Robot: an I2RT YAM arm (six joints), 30 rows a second.
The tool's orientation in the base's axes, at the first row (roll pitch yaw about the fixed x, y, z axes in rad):
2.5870 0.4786 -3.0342
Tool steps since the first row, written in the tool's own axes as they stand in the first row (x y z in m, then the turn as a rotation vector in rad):
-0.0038 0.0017 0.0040 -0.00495 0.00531 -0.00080
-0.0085 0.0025 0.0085 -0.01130 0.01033 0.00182
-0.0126 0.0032 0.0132 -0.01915 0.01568 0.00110
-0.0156 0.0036 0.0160 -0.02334 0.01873 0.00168
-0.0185 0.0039 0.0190 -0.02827 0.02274 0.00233
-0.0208 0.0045 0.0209 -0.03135 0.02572 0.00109
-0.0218 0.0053 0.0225 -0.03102 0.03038 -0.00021
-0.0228 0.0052 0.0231 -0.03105 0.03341 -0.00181
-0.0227 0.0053 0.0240 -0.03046 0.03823 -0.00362
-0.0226 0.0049 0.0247 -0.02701 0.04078 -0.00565
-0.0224 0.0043 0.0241 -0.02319 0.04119 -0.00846
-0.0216 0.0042 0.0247 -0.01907 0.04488 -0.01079
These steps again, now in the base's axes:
0.0041 0.0040 -0.0005 0.00234 0.00437 0.00537
0.0095 0.0077 -0.0013 0.00715 0.01057 0.00866
0.0144 0.0113 -0.0027 0.01206 0.01529 0.01532
0.0179 0.0135 -0.0032 0.01493 0.01851 0.01824
0.0214 0.0157 -0.0040 0.01817 0.02264 0.02189
0.0238 0.0175 -0.0041 0.01948 0.02467 0.02564
0.0250 0.0191 -0.0045 0.01721 0.02772 0.02864
0.0261 0.0195 -0.0045 0.01570 0.02930 0.03128
0.0263 0.0201 -0.0052 0.01298 0.03217 0.03463
0.0265 0.0201 -0.0059 0.00841 0.03278 0.03576
0.0264 0.0193 -0.0059 0.00397 0.03117 0.03632
0.0259 0.0195 -0.0067 -0.00167 0.03248 0.03790

